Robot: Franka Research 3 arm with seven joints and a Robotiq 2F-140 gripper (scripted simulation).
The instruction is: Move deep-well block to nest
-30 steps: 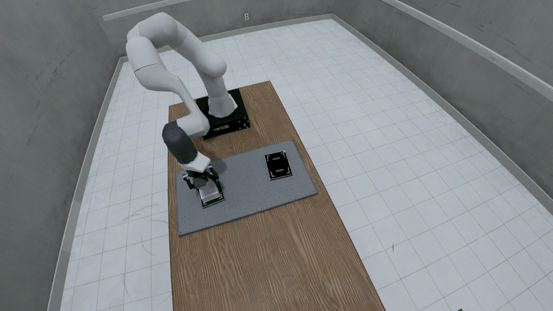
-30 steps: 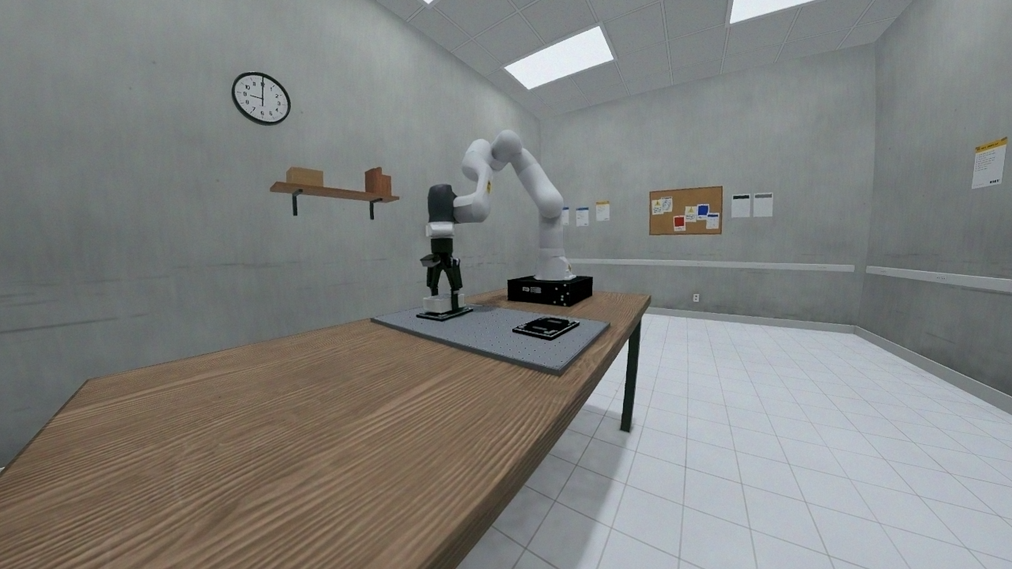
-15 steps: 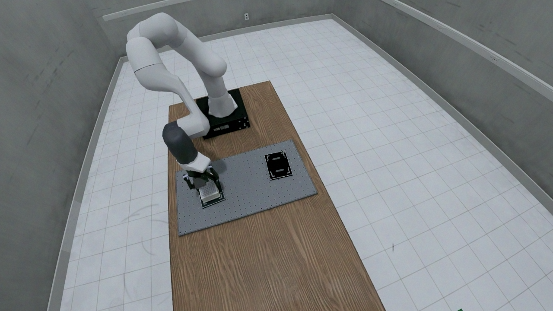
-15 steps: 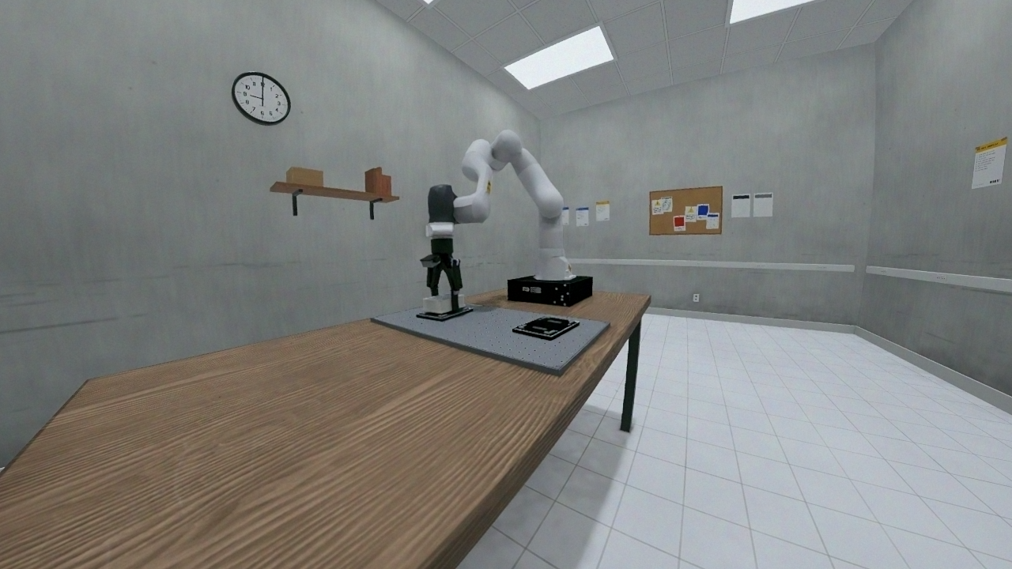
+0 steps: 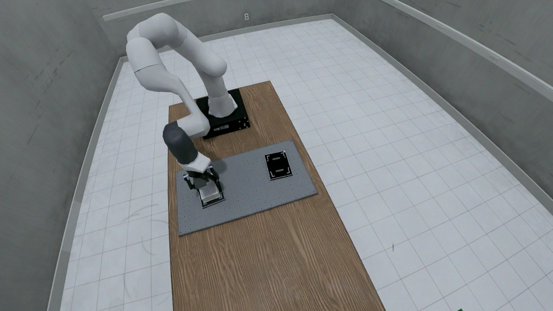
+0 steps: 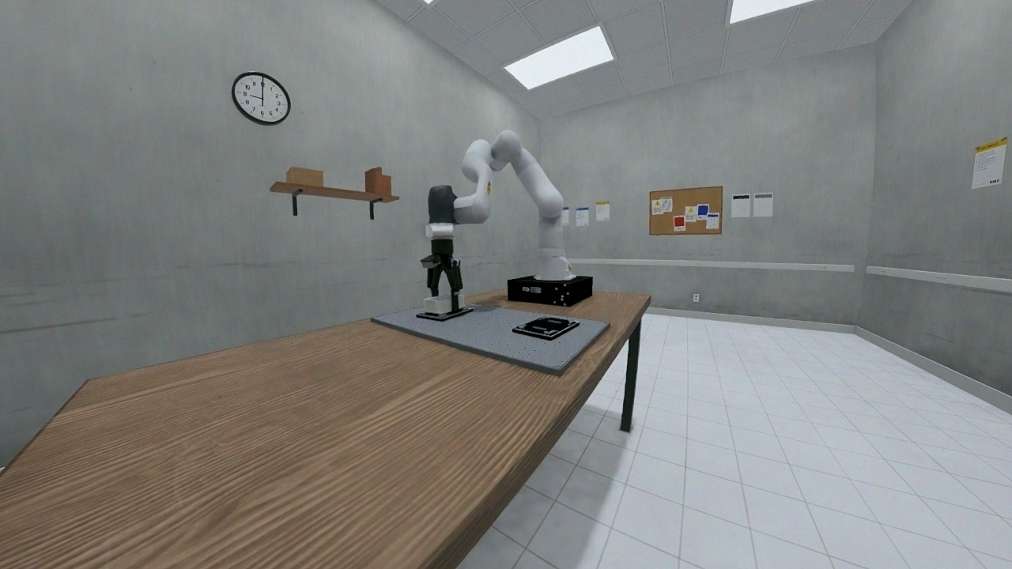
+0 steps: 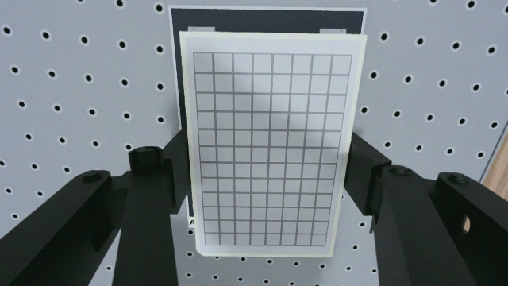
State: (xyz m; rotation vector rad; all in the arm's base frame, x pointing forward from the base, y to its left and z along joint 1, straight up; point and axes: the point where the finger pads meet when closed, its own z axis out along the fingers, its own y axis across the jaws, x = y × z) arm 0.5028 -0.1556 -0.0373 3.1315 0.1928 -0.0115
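Now: hand 4 cm above the plate nest N2. Also, from my hand: white 96-well deep-well block: 1 cm below; plate nest N1: 38 cm to the left, 4 cm below, 4 cm behind; A1 mark: 8 cm behind, 5 cm to the left, 3 cm below.
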